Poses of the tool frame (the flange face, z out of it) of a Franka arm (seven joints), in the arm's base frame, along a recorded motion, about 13 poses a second.
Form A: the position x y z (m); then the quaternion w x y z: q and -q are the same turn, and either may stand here.
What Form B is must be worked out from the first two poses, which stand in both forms.
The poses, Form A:
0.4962 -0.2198 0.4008 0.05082 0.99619 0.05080 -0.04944
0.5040 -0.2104 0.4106 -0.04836 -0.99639 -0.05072 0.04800
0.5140 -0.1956 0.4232 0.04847 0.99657 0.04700 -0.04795
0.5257 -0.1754 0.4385 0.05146 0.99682 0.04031 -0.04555
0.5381 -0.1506 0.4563 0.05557 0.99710 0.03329 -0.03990
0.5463 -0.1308 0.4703 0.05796 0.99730 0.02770 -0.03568
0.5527 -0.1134 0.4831 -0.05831 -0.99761 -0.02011 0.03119
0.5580 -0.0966 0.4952 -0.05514 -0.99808 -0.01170 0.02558
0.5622 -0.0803 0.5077 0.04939 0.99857 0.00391 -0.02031
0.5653 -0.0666 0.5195 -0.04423 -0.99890 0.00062 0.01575
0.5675 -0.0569 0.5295 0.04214 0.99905 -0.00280 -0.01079
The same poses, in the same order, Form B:
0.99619 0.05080 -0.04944 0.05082 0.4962 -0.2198 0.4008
0.99639 0.05072 -0.04800 0.04836 0.5040 -0.2104 0.4106
0.99657 0.04700 -0.04795 0.04847 0.5140 -0.1956 0.4232
0.99682 0.04031 -0.04555 0.05146 0.5257 -0.1754 0.4385
0.99710 0.03329 -0.03990 0.05557 0.5381 -0.1506 0.4563
0.99730 0.02770 -0.03568 0.05796 0.5463 -0.1308 0.4703
0.99761 0.02011 -0.03119 0.05831 0.5527 -0.1134 0.4831
0.99808 0.01170 -0.02558 0.05514 0.5580 -0.0966 0.4952
0.99857 0.00391 -0.02031 0.04939 0.5622 -0.0803 0.5077
0.99890 -0.00062 -0.01575 0.04423 0.5653 -0.0666 0.5195
0.99905 -0.00280 -0.01079 0.04214 0.5675 -0.0569 0.5295

